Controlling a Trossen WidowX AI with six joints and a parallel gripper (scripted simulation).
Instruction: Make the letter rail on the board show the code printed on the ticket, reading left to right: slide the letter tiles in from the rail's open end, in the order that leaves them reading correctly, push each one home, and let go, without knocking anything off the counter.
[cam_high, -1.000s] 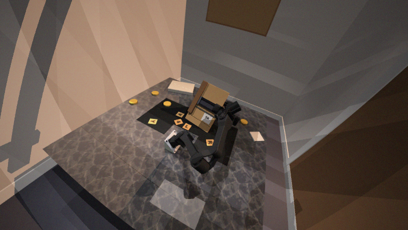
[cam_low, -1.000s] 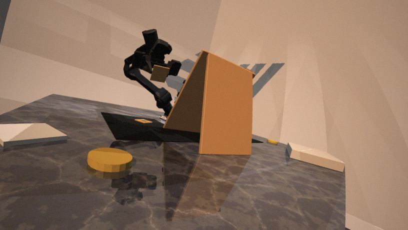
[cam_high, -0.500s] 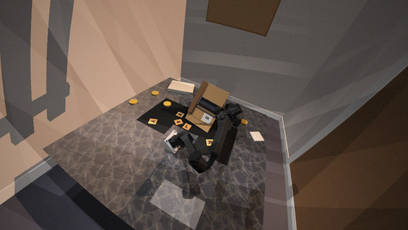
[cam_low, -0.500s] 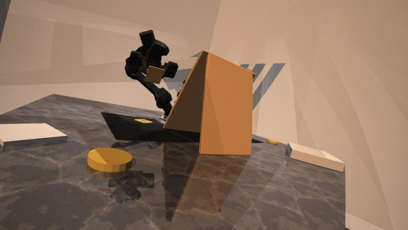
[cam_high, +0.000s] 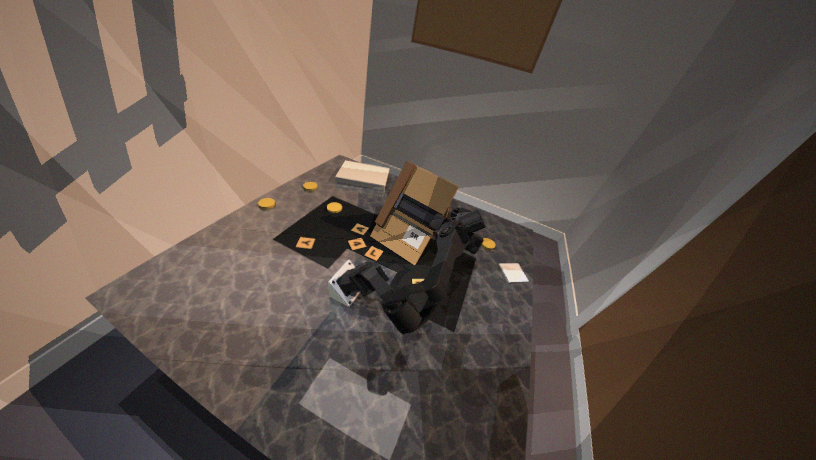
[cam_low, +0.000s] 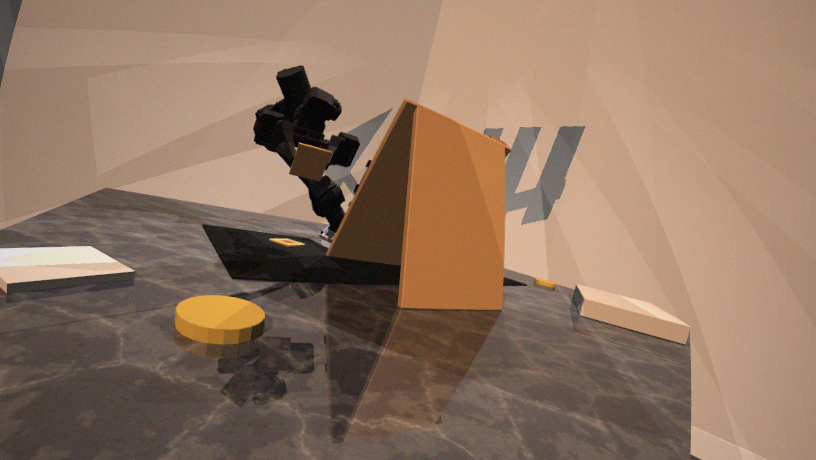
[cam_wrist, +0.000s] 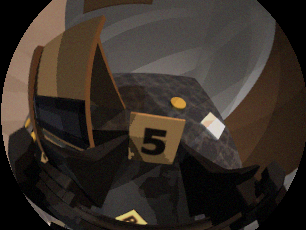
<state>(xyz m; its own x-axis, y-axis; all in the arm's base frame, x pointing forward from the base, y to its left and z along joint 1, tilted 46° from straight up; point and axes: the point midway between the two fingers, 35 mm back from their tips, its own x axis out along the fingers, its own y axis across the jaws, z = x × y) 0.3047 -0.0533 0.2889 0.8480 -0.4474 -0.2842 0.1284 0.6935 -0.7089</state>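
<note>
Now: the white ticket 16 cm to the left of my gripper tip, 8 cm below it and 3 cm behind it. Also, from my gripper tip: black mat (26 cm to the left, 17 cm below, 14 cm behind); pale flat box (66 cm to the left, 32 cm ahead, 15 cm below); pale card (28 cm to the right, 16 cm below, 13 cm ahead).
</note>
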